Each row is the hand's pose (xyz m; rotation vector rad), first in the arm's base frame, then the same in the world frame.
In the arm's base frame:
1: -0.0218 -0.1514 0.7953 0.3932 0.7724 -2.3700
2: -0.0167 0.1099 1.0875 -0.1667 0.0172 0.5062
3: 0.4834 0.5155 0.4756 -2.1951 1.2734 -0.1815
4: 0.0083 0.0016 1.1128 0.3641 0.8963 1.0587
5: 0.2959 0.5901 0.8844 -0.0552 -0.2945 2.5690
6: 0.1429 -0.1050 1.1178 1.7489 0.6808 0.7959
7: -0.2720 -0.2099 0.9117 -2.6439 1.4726 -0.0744
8: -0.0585 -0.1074 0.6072 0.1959 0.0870 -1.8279
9: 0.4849 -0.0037 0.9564 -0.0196 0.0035 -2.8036
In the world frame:
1: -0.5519 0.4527 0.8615 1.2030 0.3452 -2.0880
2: -0.7119 0.7366 1.0794 -0.3924 -0.6689 0.3197
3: 0.1092 1.0502 0.9515 -1.8261 0.9556 -0.9633
4: -0.7223 0.6292 1.1163 -0.0332 0.2484 0.9662
5: -0.2918 1.1730 1.1303 -1.0047 -0.4697 2.3591
6: -0.6378 0.5136 1.2111 1.2938 0.1164 1.2306
7: -0.8210 0.4232 0.7823 -2.1824 1.3289 -0.9735
8: -0.4498 0.4833 0.6963 0.8232 -0.4877 -1.7550
9: -0.2660 0.5748 1.3175 1.0008 -0.2472 -2.7386

